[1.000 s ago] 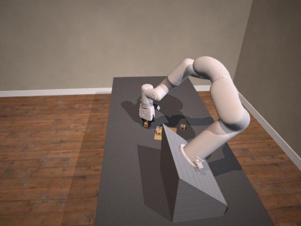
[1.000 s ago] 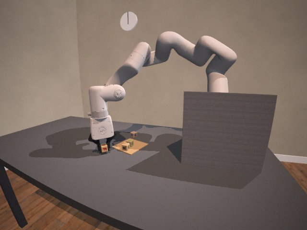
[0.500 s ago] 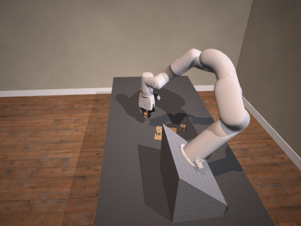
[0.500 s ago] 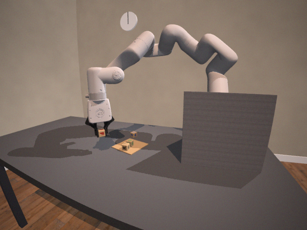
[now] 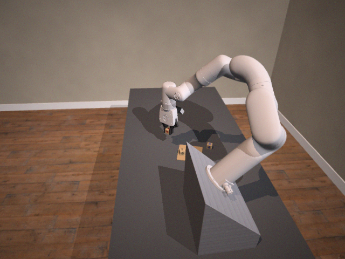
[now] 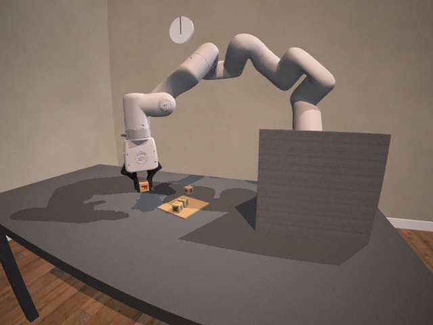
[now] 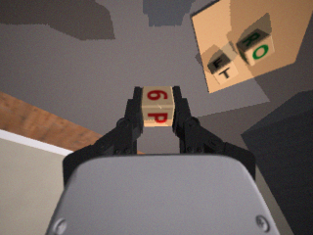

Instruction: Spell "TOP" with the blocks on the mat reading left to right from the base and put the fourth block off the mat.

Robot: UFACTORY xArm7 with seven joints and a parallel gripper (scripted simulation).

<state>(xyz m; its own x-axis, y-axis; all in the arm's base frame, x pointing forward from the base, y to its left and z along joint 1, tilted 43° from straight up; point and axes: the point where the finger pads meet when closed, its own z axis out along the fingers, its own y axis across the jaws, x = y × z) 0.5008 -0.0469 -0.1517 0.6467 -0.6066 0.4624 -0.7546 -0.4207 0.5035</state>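
Right now my hand is 9 cm past the tan mat, 11 cm to the left of it and 12 cm above it. From my hand the other things lie so: blue-lettered block (7 cm behind, 24 cm to the right, 10 cm below).
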